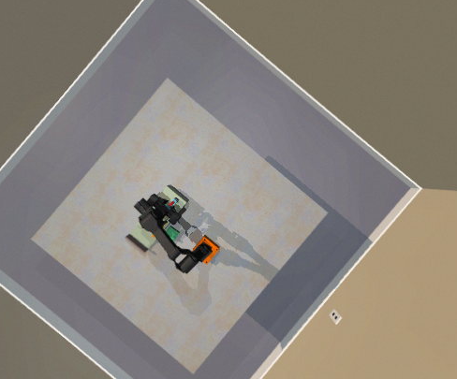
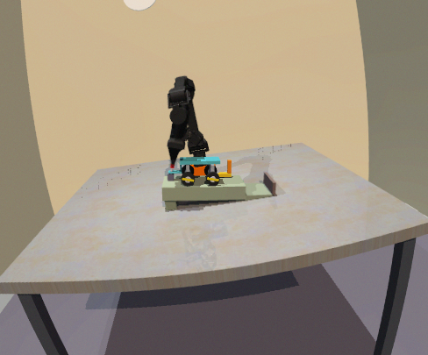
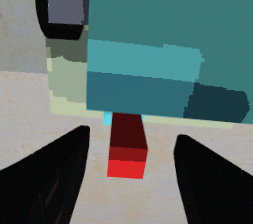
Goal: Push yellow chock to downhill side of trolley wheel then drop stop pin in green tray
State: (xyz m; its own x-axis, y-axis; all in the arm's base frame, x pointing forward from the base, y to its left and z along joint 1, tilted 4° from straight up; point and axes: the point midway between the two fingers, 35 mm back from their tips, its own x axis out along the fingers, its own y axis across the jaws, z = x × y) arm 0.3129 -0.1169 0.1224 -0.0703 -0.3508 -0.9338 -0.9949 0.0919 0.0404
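My gripper tip is 10 mm to the left of the red-headed stop pin and 20 mm above it. From my gripper tip the other things lie so: trolley 20 mm ahead, 90 mm to the left, 40 mm below; then yellow chock 20 mm behind, 190 mm to the left, 70 mm below; then dark end stop 50 mm ahead, 350 mm to the left, 120 mm below.
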